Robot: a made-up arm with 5 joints.
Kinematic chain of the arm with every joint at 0, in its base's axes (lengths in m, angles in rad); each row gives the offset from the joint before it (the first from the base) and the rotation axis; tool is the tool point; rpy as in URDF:
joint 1: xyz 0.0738 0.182 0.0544 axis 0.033 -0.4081 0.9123
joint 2: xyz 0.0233 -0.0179 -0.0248 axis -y
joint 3: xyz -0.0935 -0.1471 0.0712 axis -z
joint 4: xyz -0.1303 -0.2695 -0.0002 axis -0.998 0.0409 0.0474
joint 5: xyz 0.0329 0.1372 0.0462 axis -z
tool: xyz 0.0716 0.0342 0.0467 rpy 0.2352 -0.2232 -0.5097
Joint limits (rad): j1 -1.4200..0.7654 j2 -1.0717..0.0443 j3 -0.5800..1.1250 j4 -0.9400..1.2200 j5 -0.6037..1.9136
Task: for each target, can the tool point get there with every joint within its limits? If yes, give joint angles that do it. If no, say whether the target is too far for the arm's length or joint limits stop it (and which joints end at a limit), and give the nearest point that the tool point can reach.
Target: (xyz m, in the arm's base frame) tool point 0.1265 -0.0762 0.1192
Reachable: yes | joints 0.5539 -0.9083 0.0380 0.9101 0.0342
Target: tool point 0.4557 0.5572 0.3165
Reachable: no: joint limits stop it (at a limit: joint 1, joint 2, joint 3) | nearest point 0.4060 0.0628 0.2687 | short by 0.499 m
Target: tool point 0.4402 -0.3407 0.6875
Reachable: no: too far | nearest point 0.2887 -0.1612 0.3952 | short by 0.375 m
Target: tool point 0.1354 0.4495 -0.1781
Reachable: no: joint limits stop it (at a limit: joint 1, joint 2, joint 3, joint 5) | nearest point -0.1320 0.3430 0.0747 | short by 0.383 m
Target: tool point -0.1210 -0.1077 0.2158
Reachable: yes | joints -1.0934 -0.9865 -0.3809 0.3120 1.5591
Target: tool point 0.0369 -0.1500 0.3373
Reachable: yes | joints -0.6178 -0.8515 0.4237 -0.6062 0.0297
